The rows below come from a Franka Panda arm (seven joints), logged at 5 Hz.
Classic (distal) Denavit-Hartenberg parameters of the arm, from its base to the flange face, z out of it. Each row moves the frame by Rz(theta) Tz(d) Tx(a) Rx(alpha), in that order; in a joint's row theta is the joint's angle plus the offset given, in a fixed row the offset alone. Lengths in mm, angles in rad.
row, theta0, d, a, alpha
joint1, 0, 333, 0, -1.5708
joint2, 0, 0, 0, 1.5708
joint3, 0, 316, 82.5, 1.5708
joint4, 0, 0, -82.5, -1.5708
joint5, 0, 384, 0, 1.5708
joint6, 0, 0, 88, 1.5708
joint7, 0, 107, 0, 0
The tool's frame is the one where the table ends.
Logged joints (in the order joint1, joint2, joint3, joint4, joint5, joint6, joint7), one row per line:
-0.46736, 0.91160, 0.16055, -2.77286, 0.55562, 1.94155, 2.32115
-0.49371, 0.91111, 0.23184, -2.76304, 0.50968, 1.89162, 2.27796
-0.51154, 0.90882, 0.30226, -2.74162, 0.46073, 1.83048, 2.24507
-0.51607, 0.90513, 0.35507, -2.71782, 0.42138, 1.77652, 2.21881
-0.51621, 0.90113, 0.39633, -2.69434, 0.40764, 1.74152, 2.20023
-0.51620, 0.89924, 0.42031, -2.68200, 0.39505, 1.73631, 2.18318
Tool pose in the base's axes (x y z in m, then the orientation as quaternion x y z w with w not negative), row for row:
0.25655, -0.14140, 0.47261, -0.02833, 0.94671, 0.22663, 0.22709
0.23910, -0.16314, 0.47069, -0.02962, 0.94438, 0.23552, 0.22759
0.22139, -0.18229, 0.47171, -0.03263, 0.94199, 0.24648, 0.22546
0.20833, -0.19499, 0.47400, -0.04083, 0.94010, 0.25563, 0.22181
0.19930, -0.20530, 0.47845, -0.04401, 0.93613, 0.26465, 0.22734
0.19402, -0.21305, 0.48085, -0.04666, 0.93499, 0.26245, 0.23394
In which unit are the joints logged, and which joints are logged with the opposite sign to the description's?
The joints are logged in radians. Opposite sign: joint2, joint3.
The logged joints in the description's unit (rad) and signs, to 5 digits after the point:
-0.46736, -0.91160, -0.16055, -2.77286, 0.55562, 1.94155, 2.32115
-0.49371, -0.91111, -0.23184, -2.76304, 0.50968, 1.89162, 2.27796
-0.51154, -0.90882, -0.30226, -2.74162, 0.46073, 1.83048, 2.24507
-0.51607, -0.90513, -0.35507, -2.71782, 0.42138, 1.77652, 2.21881
-0.51621, -0.90113, -0.39633, -2.69434, 0.40764, 1.74152, 2.20023
-0.51620, -0.89924, -0.42031, -2.68200, 0.39505, 1.73631, 2.18318

